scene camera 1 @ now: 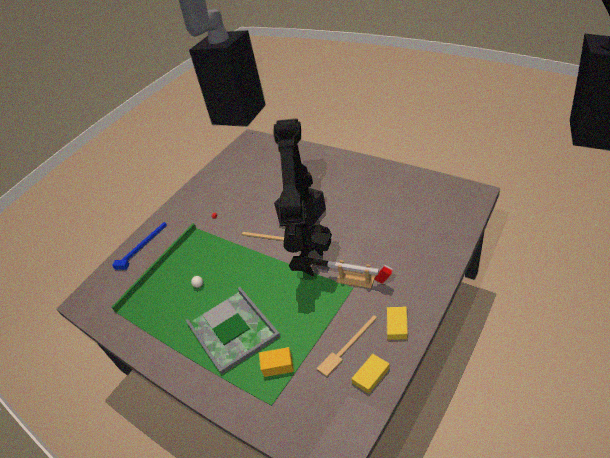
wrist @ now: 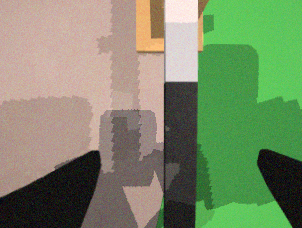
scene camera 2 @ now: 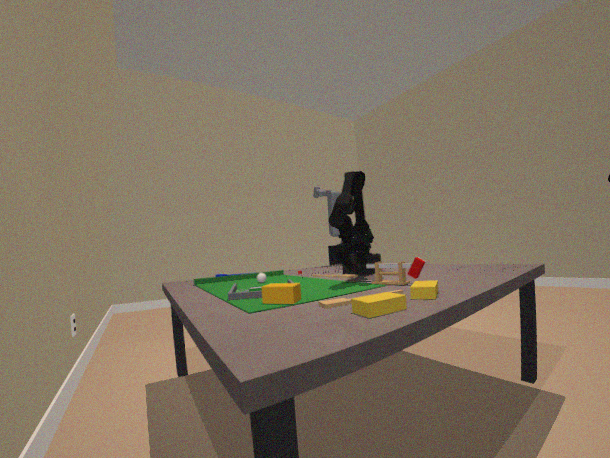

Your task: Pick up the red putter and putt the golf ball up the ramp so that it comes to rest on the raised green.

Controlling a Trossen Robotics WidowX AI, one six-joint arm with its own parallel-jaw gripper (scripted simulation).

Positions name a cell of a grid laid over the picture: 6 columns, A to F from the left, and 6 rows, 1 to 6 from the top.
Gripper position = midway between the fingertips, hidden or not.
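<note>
My gripper (scene camera 1: D4) (scene camera 2: D4) (wrist: D5): open, holding nothing. Orange block (scene camera 1: C5) (scene camera 2: C4), out of frame in the wrist view. Green mat (scene camera 1: C5) (scene camera 2: D4) (wrist: E2).
</note>
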